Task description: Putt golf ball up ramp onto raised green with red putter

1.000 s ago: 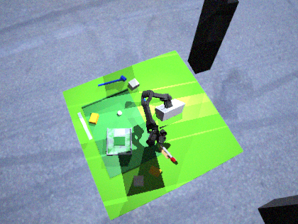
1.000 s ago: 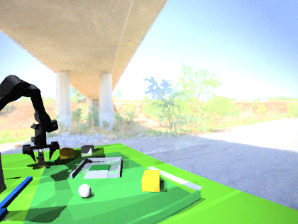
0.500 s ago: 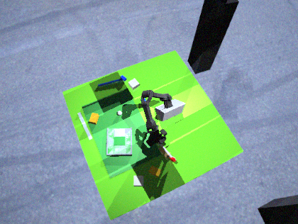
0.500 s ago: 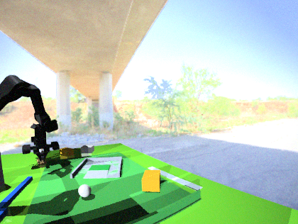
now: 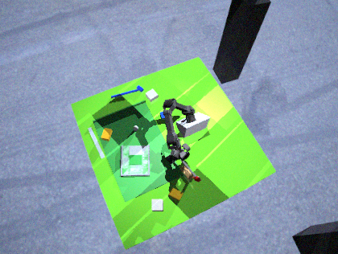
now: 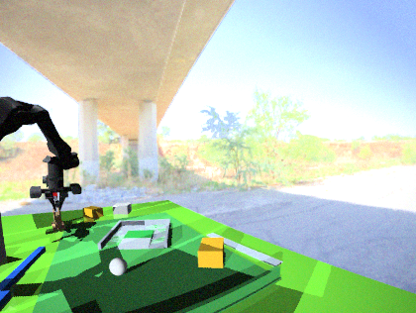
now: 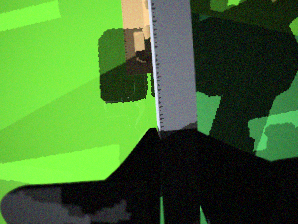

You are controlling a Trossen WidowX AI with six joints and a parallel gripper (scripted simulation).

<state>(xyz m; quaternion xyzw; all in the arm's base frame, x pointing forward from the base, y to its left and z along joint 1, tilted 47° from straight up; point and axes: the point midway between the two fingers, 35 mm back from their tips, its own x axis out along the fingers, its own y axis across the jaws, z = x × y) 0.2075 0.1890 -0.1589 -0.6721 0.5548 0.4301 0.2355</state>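
Right now the red putter is 8 cm to the left of my gripper tip, 3 cm behind it and 3 cm above it. Round my gripper tip: grey bar 56 cm ahead, 39 cm to the right, 9 cm below; then wooden rack 10 cm to the left, 6 cm below, 3 cm behind; then white golf ball 39 cm to the right, 22 cm ahead, 7 cm below.
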